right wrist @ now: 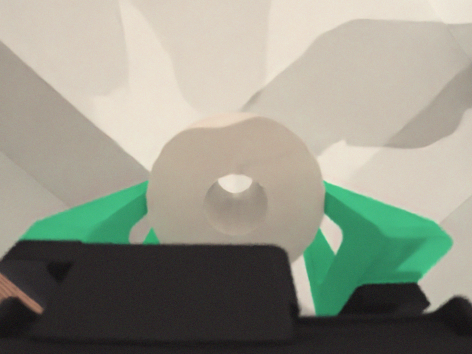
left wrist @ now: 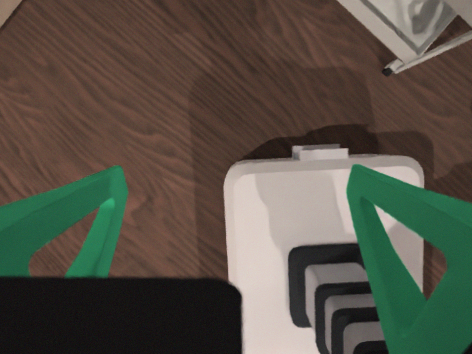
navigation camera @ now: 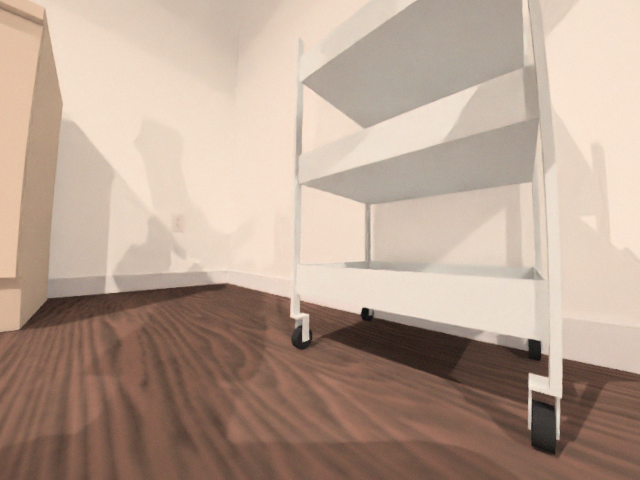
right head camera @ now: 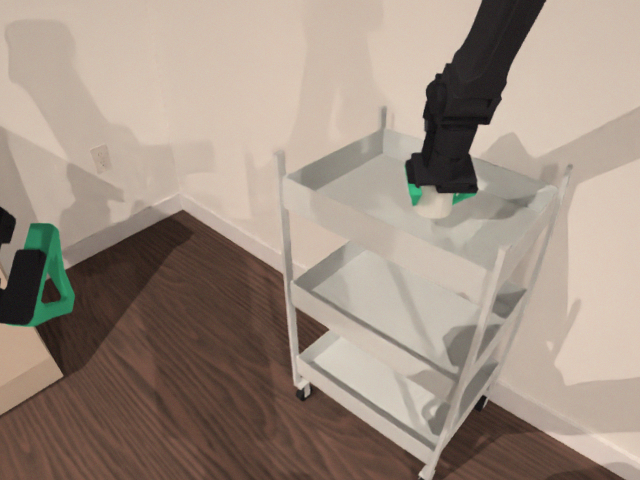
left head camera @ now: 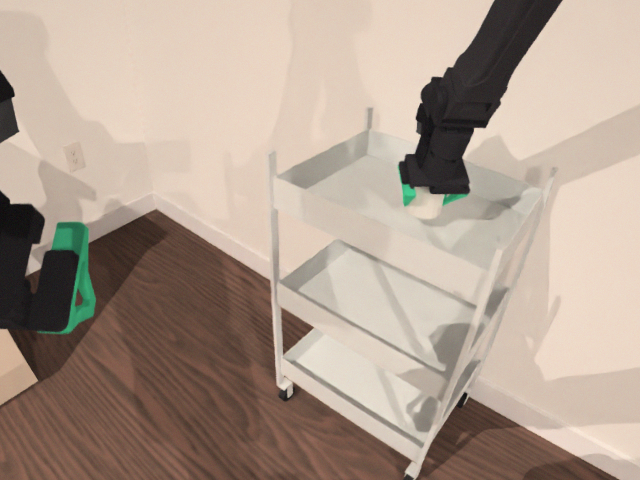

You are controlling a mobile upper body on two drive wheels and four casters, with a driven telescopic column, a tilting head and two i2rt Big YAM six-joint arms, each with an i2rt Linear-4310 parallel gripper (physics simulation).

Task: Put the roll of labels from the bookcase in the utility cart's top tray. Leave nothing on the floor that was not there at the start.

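Frame: origin at the left arm's base, x ahead, y left, z up, level; centimetres.
Seen in the pictures: left gripper, fingertip midpoint: (left wrist: 236, 178) (right head camera: 21, 301) (left head camera: 34, 305); right gripper, fingertip midpoint: (right wrist: 235, 177) (right head camera: 432, 202) (left head camera: 423, 203).
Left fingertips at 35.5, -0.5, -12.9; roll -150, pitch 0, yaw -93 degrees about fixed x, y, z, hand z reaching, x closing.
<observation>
Offsets run from my left fingertips to a thing's top centre, as dx, dy, dz. "spot": to the spot under its first point.
The roll of labels @[spot: +40.9, -44.4, -18.0] (left head camera: 425, 205) (right head camera: 434, 203) (right wrist: 235, 150) is a whitish cylinder with a hole through its middle. My right gripper (left head camera: 433, 198) (right head camera: 442, 197) is shut on it, one green finger on each side, with the hole facing the right wrist camera. Gripper and roll are over the top tray @[spot: +39.5, -31.1, -18.7] (left head camera: 351, 214) (right head camera: 361, 214) of the white utility cart (navigation camera: 551, 206); whether the roll touches the tray floor I cannot tell. My left gripper (left wrist: 236, 178) is open and empty, away from the cart, at the left edge in both head views. The bookcase cannot be made out for certain.
A pale wooden furniture piece (left head camera: 12, 366) (right head camera: 25, 366) (navigation camera: 36, 196) stands at the left. Walls meet in a corner behind the cart. The robot's white base (left wrist: 270, 210) shows below the left gripper. The cart's posts @[spot: +52.3, -18.2, -31.0] (right head camera: 287, 232) rise above the tray rim.
</observation>
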